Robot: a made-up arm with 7 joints. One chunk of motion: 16 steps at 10 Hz.
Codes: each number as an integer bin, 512 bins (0 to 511) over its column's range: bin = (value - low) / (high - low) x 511, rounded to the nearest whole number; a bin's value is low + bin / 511 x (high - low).
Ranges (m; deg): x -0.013..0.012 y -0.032..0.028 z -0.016..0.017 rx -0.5..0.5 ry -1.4..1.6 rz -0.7..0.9
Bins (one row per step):
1: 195 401 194 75 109 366
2: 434 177 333 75 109 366
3: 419 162 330 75 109 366
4: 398 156 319 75 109 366
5: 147 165 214 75 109 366
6: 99 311 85 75 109 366
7: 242 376 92 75 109 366
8: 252 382 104 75 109 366
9: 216 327 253 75 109 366
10: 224 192 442 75 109 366
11: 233 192 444 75 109 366
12: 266 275 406 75 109 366
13: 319 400 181 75 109 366
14: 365 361 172 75 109 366
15: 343 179 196 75 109 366
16: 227 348 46 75 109 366
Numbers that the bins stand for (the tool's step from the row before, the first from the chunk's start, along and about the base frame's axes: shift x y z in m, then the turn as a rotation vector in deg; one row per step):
1: -0.00346 0.01508 -0.00347 -0.353 -0.760 0.446
2: 0.00823 -0.01122 0.00550 -0.353 -0.760 0.446
3: 0.00750 -0.01298 0.00531 -0.353 -0.760 0.446
4: 0.00647 -0.01368 0.00460 -0.353 -0.760 0.446
5: -0.00581 -0.01263 -0.00218 -0.353 -0.760 0.446
6: -0.00816 0.00452 -0.01051 -0.353 -0.760 0.446
7: -0.00116 0.01215 -0.01006 -0.353 -0.760 0.446
8: -0.00067 0.01285 -0.00928 -0.353 -0.760 0.446
9: -0.00243 0.00640 0.00034 -0.353 -0.760 0.446
10: -0.00204 -0.00946 0.01254 -0.353 -0.760 0.446
11: -0.00160 -0.00946 0.01267 -0.353 -0.760 0.446
12: 0.00001 0.00029 0.01022 -0.353 -0.760 0.446
13: 0.00261 0.01497 -0.00431 -0.353 -0.760 0.446
14: 0.00486 0.01039 -0.00489 -0.353 -0.760 0.446
15: 0.00378 -0.01098 -0.00334 -0.353 -0.760 0.446
16: -0.00189 0.00886 -0.01303 -0.353 -0.760 0.446

